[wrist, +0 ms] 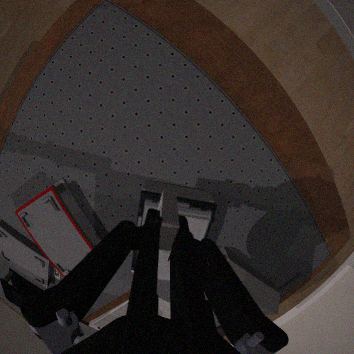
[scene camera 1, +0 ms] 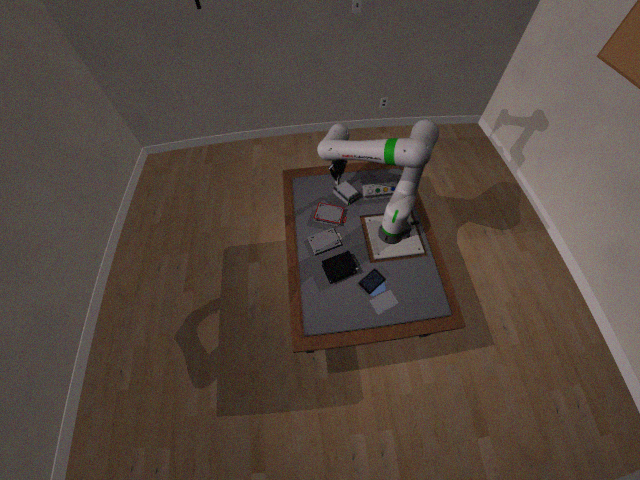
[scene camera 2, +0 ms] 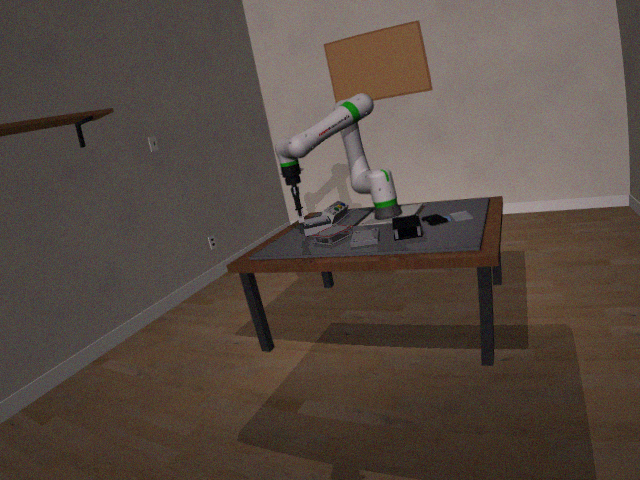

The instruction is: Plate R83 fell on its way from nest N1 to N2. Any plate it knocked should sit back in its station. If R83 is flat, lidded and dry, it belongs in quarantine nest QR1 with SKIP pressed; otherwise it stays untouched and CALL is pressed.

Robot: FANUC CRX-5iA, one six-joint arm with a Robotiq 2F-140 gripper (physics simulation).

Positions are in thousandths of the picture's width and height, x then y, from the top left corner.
Labels:
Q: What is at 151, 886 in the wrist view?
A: My gripper.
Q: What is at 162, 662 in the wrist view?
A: A red-edged plate.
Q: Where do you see a button box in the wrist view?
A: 744, 823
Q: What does my gripper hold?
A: Nothing.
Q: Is my gripper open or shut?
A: Shut.

